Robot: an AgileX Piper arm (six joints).
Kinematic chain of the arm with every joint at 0, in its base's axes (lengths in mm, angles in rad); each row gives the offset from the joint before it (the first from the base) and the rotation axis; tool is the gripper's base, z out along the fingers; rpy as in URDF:
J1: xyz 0 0 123 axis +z
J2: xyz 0 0 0 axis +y
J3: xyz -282.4 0 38.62 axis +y
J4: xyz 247.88 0 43.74 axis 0.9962 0 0.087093
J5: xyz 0 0 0 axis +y
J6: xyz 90.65 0 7.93 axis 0.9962 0 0.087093
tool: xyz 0 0 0 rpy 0 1.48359 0
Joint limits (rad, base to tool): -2.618..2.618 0..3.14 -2.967..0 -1.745..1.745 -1.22..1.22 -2.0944..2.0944
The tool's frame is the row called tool.
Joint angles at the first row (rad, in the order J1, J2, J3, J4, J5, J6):
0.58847, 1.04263, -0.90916, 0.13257, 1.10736, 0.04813
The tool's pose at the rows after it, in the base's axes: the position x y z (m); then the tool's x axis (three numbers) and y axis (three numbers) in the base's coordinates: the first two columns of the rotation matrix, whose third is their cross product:
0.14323 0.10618 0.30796 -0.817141 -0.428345 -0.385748 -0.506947 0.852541 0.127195
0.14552 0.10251 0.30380 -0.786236 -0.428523 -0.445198 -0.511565 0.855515 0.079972
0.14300 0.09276 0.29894 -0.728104 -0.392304 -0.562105 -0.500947 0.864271 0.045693
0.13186 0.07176 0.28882 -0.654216 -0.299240 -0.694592 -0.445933 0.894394 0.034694
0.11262 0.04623 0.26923 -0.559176 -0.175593 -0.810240 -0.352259 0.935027 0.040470
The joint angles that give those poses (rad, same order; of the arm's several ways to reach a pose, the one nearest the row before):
0.58851, 1.04063, -0.88563, 0.10894, 1.09789, 0.04817
0.58847, 1.02080, -0.85017, 0.05790, 1.02116, 0.04991
0.56817, 0.95113, -0.77154, 0.01768, 0.87945, 0.04988
0.49839, 0.81807, -0.63824, 0.00001, 0.70912, 0.04990
0.38957, 0.63827, -0.46424, -0.00013, 0.53769, 0.05007

